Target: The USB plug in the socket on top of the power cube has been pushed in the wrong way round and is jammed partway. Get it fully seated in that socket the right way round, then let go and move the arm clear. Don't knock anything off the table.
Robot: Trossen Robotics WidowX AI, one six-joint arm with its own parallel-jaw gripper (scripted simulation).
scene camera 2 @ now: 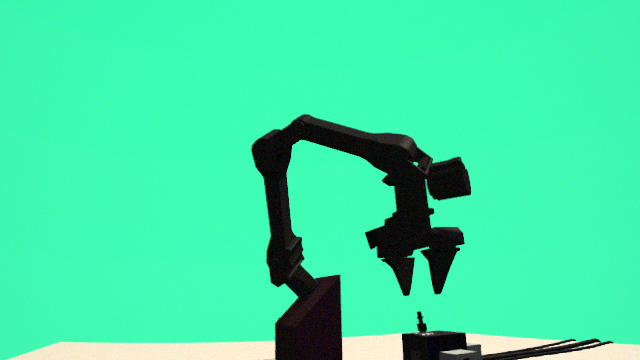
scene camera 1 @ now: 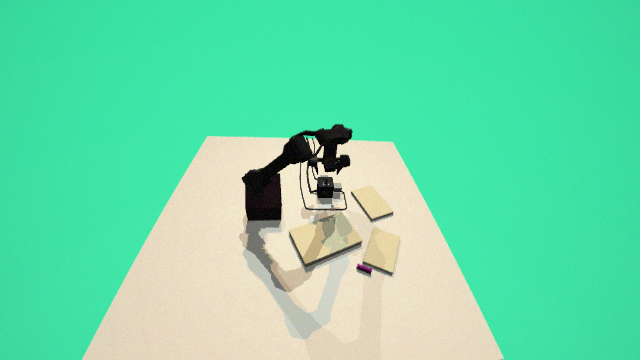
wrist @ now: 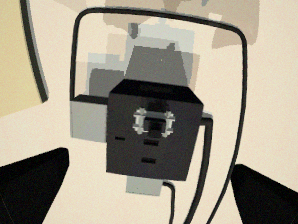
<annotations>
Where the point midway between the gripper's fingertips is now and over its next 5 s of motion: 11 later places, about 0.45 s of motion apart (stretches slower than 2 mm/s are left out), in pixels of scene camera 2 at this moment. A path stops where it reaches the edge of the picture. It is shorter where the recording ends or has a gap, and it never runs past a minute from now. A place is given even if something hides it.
My gripper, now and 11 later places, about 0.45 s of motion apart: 421, 295; 418, 297; 419, 304; 420, 312; 419, 314; 418, 311; 418, 306; 417, 301; 417, 298; 418, 299; 419, 300; 420, 301
</annotations>
